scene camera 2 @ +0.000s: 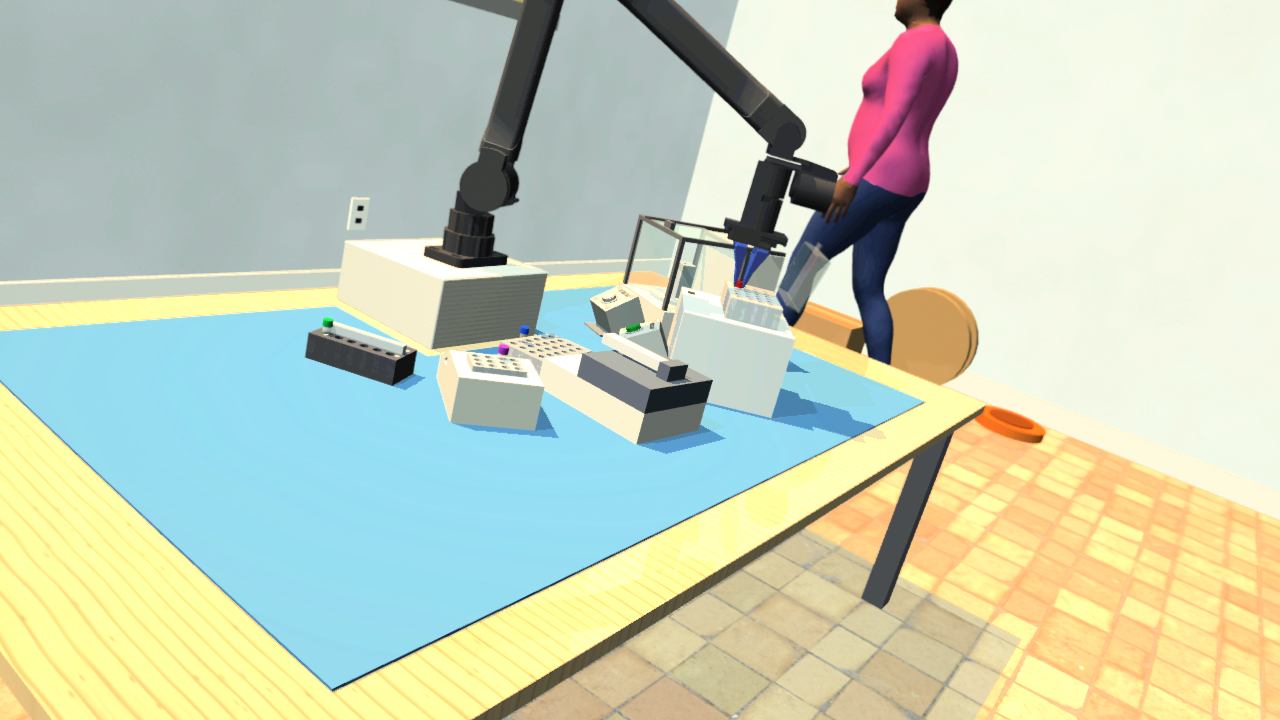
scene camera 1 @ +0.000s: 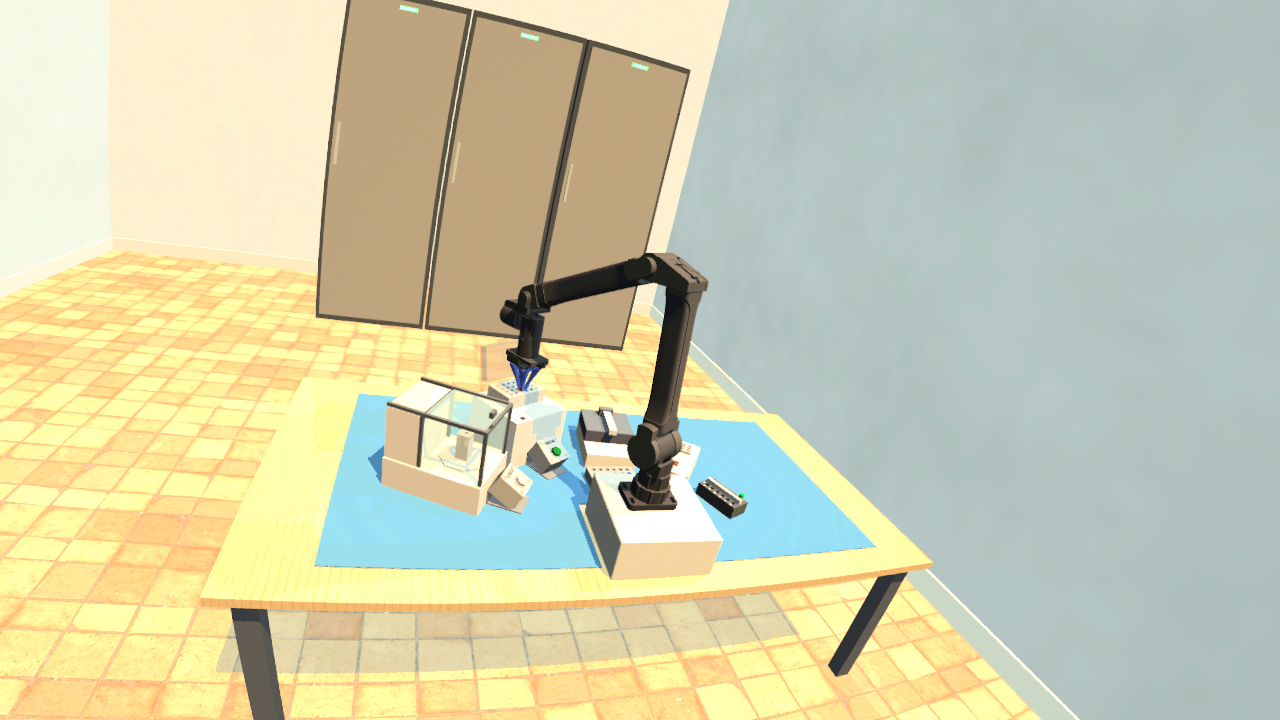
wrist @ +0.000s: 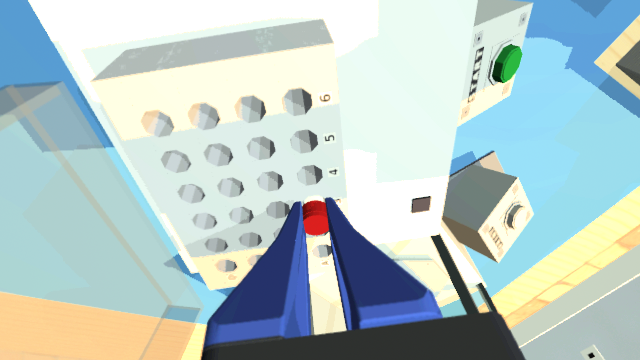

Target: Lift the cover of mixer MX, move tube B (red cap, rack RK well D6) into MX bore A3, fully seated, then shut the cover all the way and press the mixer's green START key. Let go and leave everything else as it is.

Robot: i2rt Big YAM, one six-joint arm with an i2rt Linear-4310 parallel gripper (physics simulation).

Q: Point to a glass-walled balance enclosure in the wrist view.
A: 442, 264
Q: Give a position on a clear mixer cover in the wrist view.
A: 90, 268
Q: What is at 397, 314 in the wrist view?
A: The gripper.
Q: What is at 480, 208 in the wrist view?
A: A PRINT panel.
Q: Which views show the gripper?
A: Scene camera 2, scene camera 1 and the wrist view: all of them.
